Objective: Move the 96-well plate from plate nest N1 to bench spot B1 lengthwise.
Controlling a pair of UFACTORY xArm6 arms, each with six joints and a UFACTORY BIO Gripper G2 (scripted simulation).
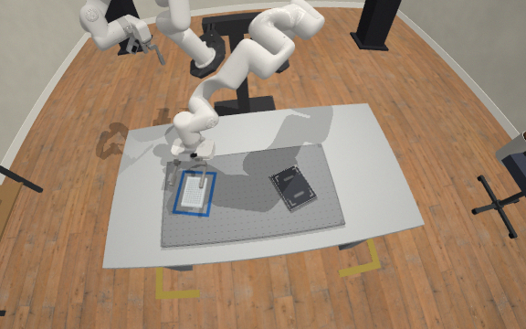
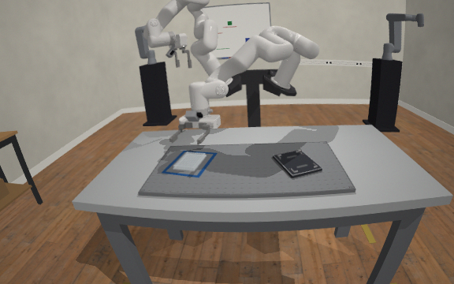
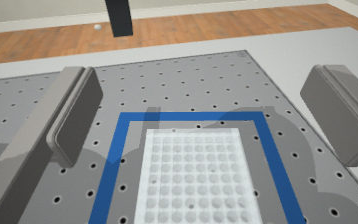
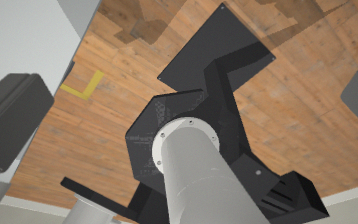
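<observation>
Right now the white 96-well plate is 90 mm below my left hand. From my left hand the other things lie so: black plate nest (400 mm to the left, 90 mm below).
</observation>
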